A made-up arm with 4 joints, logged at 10 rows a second.
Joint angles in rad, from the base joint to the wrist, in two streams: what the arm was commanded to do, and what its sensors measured. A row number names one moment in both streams.
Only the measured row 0 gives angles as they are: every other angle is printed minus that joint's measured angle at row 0.
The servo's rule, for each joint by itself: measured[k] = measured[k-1] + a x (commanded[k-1-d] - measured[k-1]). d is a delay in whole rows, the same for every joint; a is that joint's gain. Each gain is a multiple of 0.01, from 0.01 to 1. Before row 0 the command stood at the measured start. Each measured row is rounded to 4 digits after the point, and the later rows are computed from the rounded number. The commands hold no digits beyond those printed.
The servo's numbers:
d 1
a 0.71 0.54 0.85 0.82
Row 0, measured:
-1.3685 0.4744 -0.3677 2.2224
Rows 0 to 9, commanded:
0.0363 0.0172 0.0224 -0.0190
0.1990 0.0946 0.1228 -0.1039
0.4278 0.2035 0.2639 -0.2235
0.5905 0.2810 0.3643 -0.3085
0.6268 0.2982 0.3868 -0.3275
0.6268 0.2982 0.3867 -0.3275
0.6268 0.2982 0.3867 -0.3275
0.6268 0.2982 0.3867 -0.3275
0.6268 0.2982 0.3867 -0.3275
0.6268 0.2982 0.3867 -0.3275
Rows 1 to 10, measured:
0.0000 0.0000 0.0000 0.0000
0.0258 0.0093 0.0190 -0.0156
0.1488 0.0554 0.1072 -0.0880
0.3469 0.1354 0.2404 -0.1991
0.5199 0.2140 0.3457 -0.2888
0.5958 0.2595 0.3806 -0.3205
0.6178 0.2804 0.3858 -0.3262
0.6242 0.2900 0.3866 -0.3273
0.6260 0.2944 0.3867 -0.3275
0.6266 0.2965 0.3867 -0.3275

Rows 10 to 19, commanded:
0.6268 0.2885 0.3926 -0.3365
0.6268 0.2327 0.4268 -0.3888
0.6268 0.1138 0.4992 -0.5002
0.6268 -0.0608 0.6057 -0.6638
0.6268 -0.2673 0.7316 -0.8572
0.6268 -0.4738 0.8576 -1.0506
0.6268 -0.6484 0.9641 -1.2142
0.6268 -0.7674 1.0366 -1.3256
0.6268 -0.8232 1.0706 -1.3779
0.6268 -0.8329 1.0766 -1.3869
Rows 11 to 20, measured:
0.6267 0.2974 0.3867 -0.3275
0.6268 0.2926 0.3917 -0.3349
0.6268 0.2603 0.4215 -0.3791
0.6268 0.1812 0.4875 -0.4784
0.6268 0.0505 0.5880 -0.6304
0.6268 -0.1211 0.7101 -0.8164
0.6268 -0.3116 0.8355 -1.0084
0.6268 -0.4935 0.9448 -1.1772
0.6268 -0.6414 1.0228 -1.2989
0.6268 -0.7396 1.0634 -1.3637

